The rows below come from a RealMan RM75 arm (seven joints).
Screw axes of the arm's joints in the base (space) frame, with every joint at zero. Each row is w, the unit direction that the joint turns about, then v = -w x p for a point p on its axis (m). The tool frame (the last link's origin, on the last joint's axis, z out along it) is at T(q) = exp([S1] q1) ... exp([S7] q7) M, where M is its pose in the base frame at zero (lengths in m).
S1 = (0, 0, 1, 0, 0, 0)
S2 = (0, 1, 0, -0.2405, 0, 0)
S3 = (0, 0, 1, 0, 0, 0)
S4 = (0, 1, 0, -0.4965, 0, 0)
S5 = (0, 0, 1, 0, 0, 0)
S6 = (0, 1, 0, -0.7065, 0, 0)
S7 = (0, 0, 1, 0, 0, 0)
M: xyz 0 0 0.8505 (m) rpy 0 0 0 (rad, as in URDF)
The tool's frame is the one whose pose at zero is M.
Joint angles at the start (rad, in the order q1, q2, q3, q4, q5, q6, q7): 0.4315 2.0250 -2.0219 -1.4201 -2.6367 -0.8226 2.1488
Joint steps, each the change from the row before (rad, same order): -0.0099 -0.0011 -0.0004 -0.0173 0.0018 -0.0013 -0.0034; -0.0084 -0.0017 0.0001 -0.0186 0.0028 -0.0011 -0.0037; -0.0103 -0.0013 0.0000 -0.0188 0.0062 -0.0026 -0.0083; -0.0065 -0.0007 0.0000 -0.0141 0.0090 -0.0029 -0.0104; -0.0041 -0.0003 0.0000 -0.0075 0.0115 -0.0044 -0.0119; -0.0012 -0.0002 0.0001 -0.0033 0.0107 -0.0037 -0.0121; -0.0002 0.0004 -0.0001 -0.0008 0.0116 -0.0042 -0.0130; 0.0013 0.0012 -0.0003 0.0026 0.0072 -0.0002 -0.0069
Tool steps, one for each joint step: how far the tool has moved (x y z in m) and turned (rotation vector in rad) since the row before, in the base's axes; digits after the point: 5 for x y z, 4 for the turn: -0.00176 -0.00181 0.00138 0.0010 0.0074 0.0056; -0.00256 -0.00148 0.00174 0.0015 0.0085 0.0079; -0.00216 -0.00221 0.00145 -0.0019 0.0083 0.0079; -0.00228 -0.00190 0.00079 -0.0047 0.0071 0.0083; -0.00114 -0.00181 -0.00002 -0.0084 0.0042 0.0050; -0.00086 -0.00121 -0.00031 -0.0084 0.0017 0.0054; -0.00061 -0.00126 -0.00077 -0.0102 0.0009 0.0047; -0.00045 -0.00048 -0.00096 -0.0058 0.0017 0.0021
